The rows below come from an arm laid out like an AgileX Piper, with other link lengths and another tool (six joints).
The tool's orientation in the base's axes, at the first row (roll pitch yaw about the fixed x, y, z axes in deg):
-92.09, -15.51, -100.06
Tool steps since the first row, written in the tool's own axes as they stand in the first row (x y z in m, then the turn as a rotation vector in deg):
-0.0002, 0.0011, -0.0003, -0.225, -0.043, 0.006
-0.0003, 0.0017, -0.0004, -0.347, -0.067, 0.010
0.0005, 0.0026, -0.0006, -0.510, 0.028, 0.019
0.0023, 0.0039, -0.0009, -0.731, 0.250, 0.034
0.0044, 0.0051, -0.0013, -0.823, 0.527, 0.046
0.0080, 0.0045, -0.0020, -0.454, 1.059, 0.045
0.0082, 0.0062, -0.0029, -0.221, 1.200, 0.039
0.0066, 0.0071, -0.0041, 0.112, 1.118, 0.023
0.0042, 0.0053, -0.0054, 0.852, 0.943, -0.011
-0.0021, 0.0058, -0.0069, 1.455, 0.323, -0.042
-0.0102, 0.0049, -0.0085, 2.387, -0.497, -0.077
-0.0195, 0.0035, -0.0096, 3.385, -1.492, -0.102
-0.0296, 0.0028, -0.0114, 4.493, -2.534, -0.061
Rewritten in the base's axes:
-0.0004, 0.0000, -0.0011, 0.047, 0.223, -0.019
-0.0005, -0.0001, -0.0017, 0.074, 0.345, -0.029
-0.0009, -0.0010, -0.0023, 0.102, 0.473, -0.164
-0.0016, -0.0030, -0.0031, 0.136, 0.623, -0.437
-0.0024, -0.0052, -0.0037, 0.140, 0.637, -0.729
-0.0037, -0.0084, -0.0021, 0.033, 0.151, -1.143
-0.0047, -0.0088, -0.0037, -0.024, -0.106, -1.216
-0.0057, -0.0073, -0.0049, -0.089, -0.398, -1.047
-0.0064, -0.0044, -0.0038, -0.232, -1.048, -0.680
-0.0069, 0.0018, -0.0059, -0.313, -1.456, 0.080
-0.0070, 0.0100, -0.0071, -0.436, -2.123, 1.120
-0.0064, 0.0194, -0.0082, -0.547, -2.810, 2.345
-0.0064, 0.0295, -0.0102, -0.607, -3.601, 3.644

